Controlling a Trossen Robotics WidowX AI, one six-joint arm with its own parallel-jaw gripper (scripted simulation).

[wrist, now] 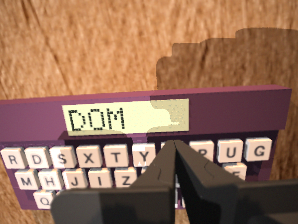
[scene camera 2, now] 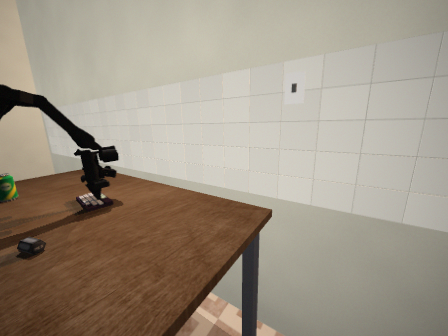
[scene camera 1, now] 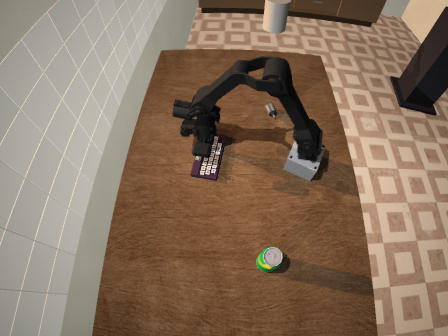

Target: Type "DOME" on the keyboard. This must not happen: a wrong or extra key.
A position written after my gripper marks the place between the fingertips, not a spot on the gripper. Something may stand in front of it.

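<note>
My gripper (scene camera 1: 207,146) is visible, and the wrist view likewise shows it (wrist: 173,146).
</note>
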